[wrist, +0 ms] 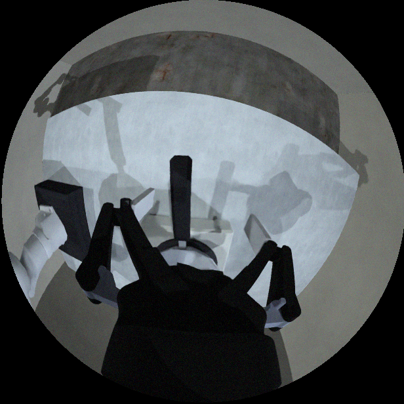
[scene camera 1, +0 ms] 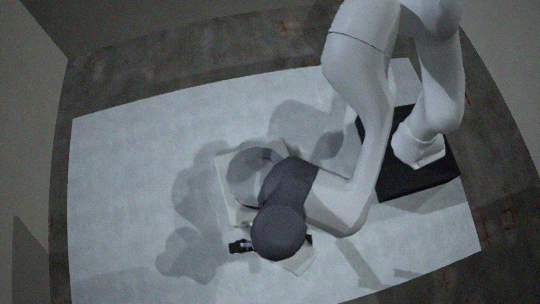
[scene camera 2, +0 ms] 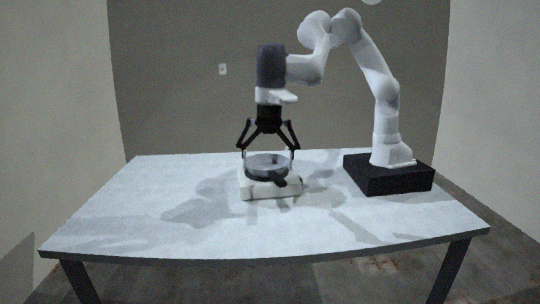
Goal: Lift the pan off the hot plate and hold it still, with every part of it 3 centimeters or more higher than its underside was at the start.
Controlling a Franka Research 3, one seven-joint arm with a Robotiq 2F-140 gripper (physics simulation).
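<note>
The pan, a grey round bowl with a black handle, sits upright on the cream hot plate. The handle sticks out toward the table's front edge in the second scene view and is hidden under the wrist in the first. My gripper is open and empty, pointing straight down. Its fingers stand low, one to each side of the pan, near rim height. Whether they touch the pan cannot be told. In the wrist view the gripper body hides most of the bowl.
A black block carries the arm's base at the right in both scene views. The arm arches from it to the hot plate. The table carries broad shadows.
</note>
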